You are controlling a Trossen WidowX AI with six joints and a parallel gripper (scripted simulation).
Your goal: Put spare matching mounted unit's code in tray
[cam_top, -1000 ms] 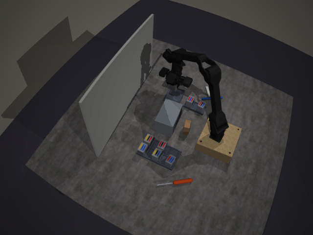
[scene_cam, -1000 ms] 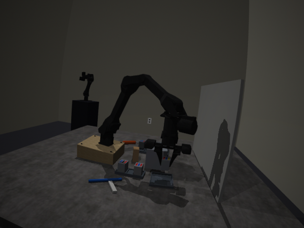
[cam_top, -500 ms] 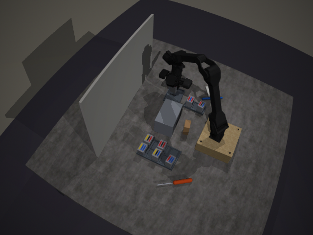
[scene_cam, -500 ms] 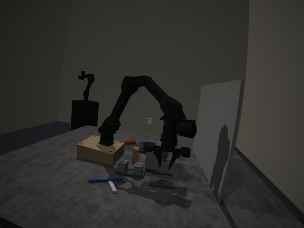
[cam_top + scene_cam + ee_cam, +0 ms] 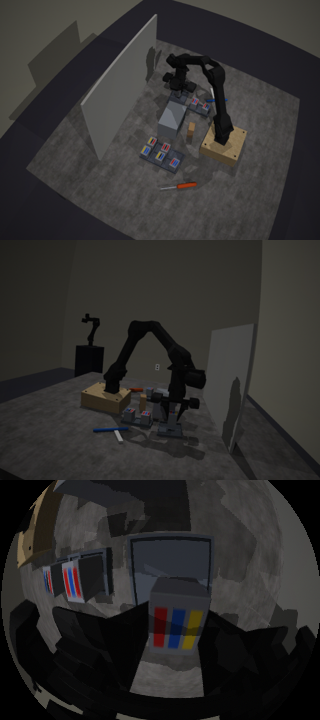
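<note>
The dark tray is 40 mm below my gripper tip. From my gripper tip the other things lie so: blue rod (210 mm behind, 120 mm to the right, 40 mm below); then tall grey panel (170 mm ahead, 240 mm to the left, 180 mm above); then white bar (160 mm behind, 160 mm to the right, 40 mm below).
</note>
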